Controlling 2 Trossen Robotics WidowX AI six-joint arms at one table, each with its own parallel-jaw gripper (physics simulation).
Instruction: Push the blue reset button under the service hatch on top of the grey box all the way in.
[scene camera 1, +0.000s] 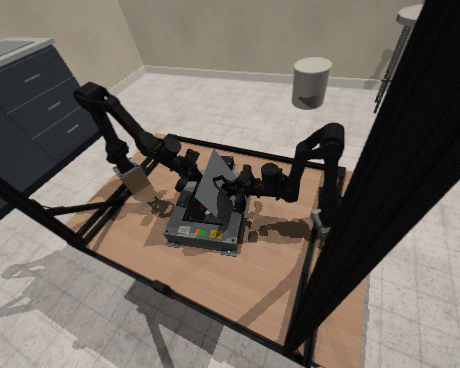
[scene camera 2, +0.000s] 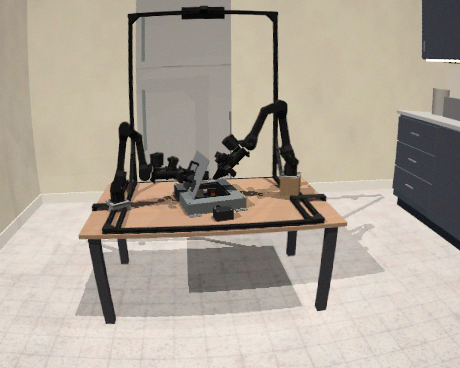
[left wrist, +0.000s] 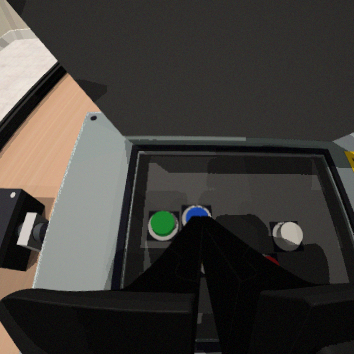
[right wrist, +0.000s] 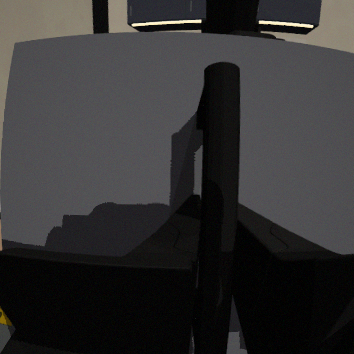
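Note:
The grey box (scene camera 1: 175, 239) (scene camera 2: 215, 206) (left wrist: 80, 215) sits on the table with its hatch (scene camera 1: 210, 187) (scene camera 2: 202, 172) (left wrist: 215, 65) (right wrist: 100, 110) tilted up. My right gripper (right wrist: 206, 203) is shut on the black hatch handle (right wrist: 221, 115) (scene camera 2: 193, 165). My left gripper (scene camera 2: 217, 177) (left wrist: 199, 223) is shut and empty, reaching into the opening under the hatch. In the left wrist view its fingertips overlap the near edge of the blue button (left wrist: 196, 213). Whether they touch it, and how deep the button stands, I cannot tell. In scene camera 1 the hatch hides the left fingertips.
A green button (left wrist: 163, 223) is close left of the blue one. A white button (left wrist: 291, 233) and a partly hidden red button (left wrist: 271, 260) lie to the right. A black block (left wrist: 15, 230) (scene camera 2: 223, 213) stands beside the box. A black frame (scene camera 2: 215, 228) borders the table.

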